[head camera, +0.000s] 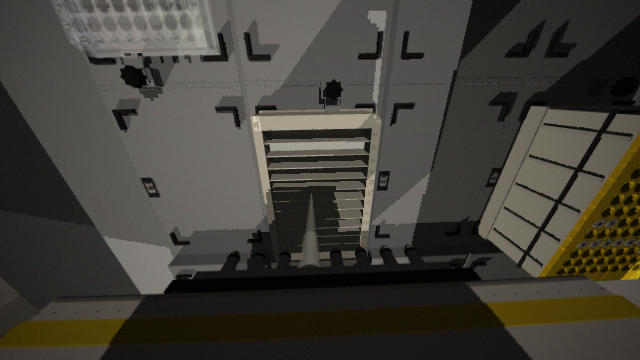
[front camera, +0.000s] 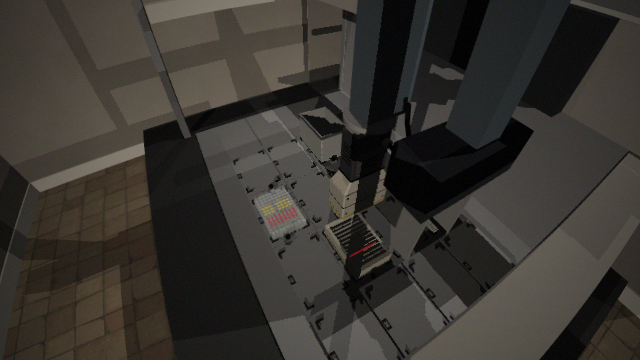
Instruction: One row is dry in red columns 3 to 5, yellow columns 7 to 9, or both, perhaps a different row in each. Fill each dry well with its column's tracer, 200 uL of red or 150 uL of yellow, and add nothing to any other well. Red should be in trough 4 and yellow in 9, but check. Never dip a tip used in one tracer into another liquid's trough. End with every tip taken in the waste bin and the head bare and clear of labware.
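Note:
The pipetting head [front camera: 357,192] [head camera: 320,320] hangs low at the trough reservoir [front camera: 374,270] [head camera: 317,121]. One tip [head camera: 310,240] is on its fourth nozzle from the left in the head view; the other nozzles are bare. The tip's end overlaps the dark troughs; its height is unclear. A red strip [front camera: 363,250] shows in the front view; a pale strip [head camera: 317,146] shows in the head view. The well plate [front camera: 257,204] [head camera: 216,30] has a red block [front camera: 283,218] and yellow wells [front camera: 283,203] split by a gap. The parked plate gripper cannot be made out.
The waste bin [front camera: 330,146] stands behind and left of the head in the front view. The yellow-topped tip rack [head camera: 560,175] is at the right of the head view, with a few tips in it. A dark carriage block [front camera: 410,187] is right of the head.

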